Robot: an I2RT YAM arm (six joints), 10 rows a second.
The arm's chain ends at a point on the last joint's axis. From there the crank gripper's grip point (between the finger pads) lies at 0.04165 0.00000 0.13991 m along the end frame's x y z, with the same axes.
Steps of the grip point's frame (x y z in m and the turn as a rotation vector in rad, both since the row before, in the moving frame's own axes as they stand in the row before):
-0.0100, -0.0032, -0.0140, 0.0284, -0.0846, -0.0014
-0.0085, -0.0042, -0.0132, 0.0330, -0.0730, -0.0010
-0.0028, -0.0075, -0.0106, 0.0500, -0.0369, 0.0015
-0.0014, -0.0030, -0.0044, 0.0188, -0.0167, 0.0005
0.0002, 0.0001, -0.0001, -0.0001, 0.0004, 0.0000
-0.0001, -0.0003, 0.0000, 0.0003, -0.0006, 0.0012
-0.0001, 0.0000, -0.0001, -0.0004, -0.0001, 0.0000
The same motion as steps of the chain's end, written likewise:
0.0020, 0.0009, -0.0170, 0.0284, -0.0846, -0.0014
0.0018, 0.0005, -0.0158, 0.0330, -0.0730, -0.0010
0.0024, -0.0005, -0.0119, 0.0500, -0.0369, 0.0015
0.0009, -0.0004, -0.0051, 0.0188, -0.0167, 0.0005
0.0001, 0.0001, -0.0001, -0.0001, 0.0004, 0.0000
0.0000, -0.0003, 0.0000, 0.0003, -0.0006, 0.0012
-0.0001, -0.0001, -0.0001, -0.0004, -0.0001, 0.0000

